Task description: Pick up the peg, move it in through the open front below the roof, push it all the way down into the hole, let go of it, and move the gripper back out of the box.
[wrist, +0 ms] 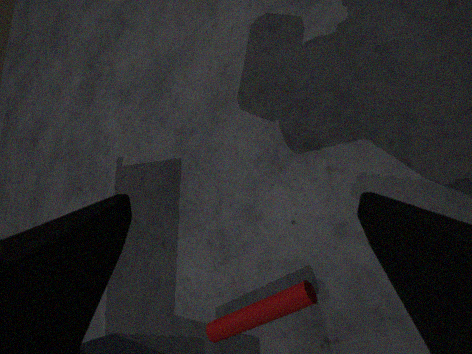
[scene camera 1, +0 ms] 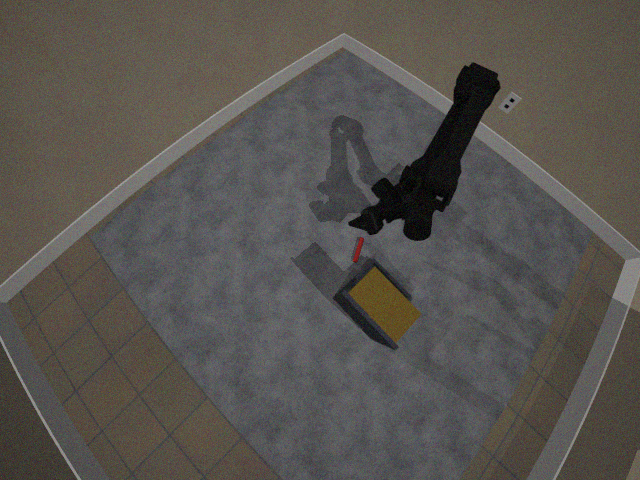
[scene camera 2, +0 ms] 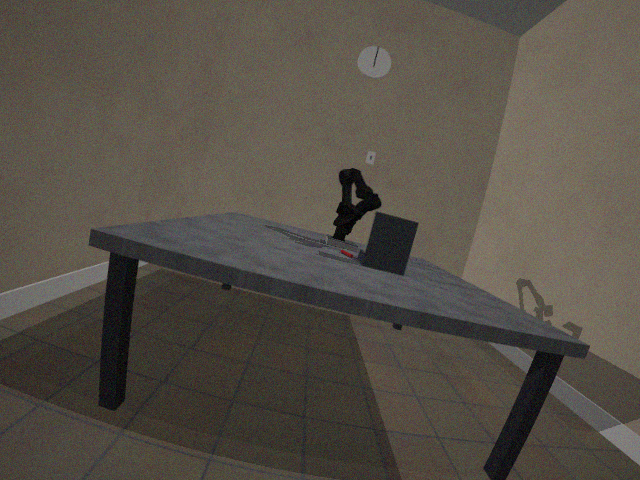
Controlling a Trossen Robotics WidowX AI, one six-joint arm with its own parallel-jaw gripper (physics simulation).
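Frame: origin at the arm's base, x back, y right, z up, level; centimetres.
Where they show: gripper, fingertip midpoint: [wrist: 246, 204] [scene camera 1: 356, 218] [scene camera 2: 336, 231]; arm's base, link origin: [scene camera 1: 405, 190] [scene camera 2: 338, 239].
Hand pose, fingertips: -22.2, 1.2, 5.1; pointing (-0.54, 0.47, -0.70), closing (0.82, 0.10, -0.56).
Note:
Things, the pixels of their top centre, and the offset from my fingertips, as dx, dy, dz. "spot": a spot on its surface instead. Level surfaces: height alone.
- red peg, top centre: [wrist: 252, 316] [scene camera 1: 358, 249] [scene camera 2: 347, 252] -3.0, -6.8, -7.0
- box, top centre: [scene camera 1: 395, 292] [scene camera 2: 392, 216] -9.3, -20.4, +11.8
- yellow roof, surface spot: [scene camera 1: 385, 304] spot: -12.7, -20.9, +11.8
- grey table, surface height: dz -8.4
The red peg [scene camera 1: 358, 250] [scene camera 2: 346, 253] [wrist: 262, 311] lies on its side on the table, just outside the box, with one end pointing towards it. The box [scene camera 1: 361, 322] [scene camera 2: 391, 242] has dark grey walls and a yellow roof [scene camera 1: 385, 304]. A dark edge of it shows at the bottom left of the wrist view. The hole is hidden under the roof. My gripper [scene camera 1: 361, 227] [scene camera 2: 338, 237] [wrist: 246, 204] is open and empty, above the table on the arm's side of the peg. In the wrist view the peg shows low in the picture, between the wide-spread fingers and below the level of their tips.
The grey table [scene camera 1: 248, 330] [scene camera 2: 232, 253] bears the box and the peg. The black arm [scene camera 1: 447, 144] [scene camera 2: 361, 188] reaches in from the far side. Shadows of the arm and the box fall on the table top around the peg.

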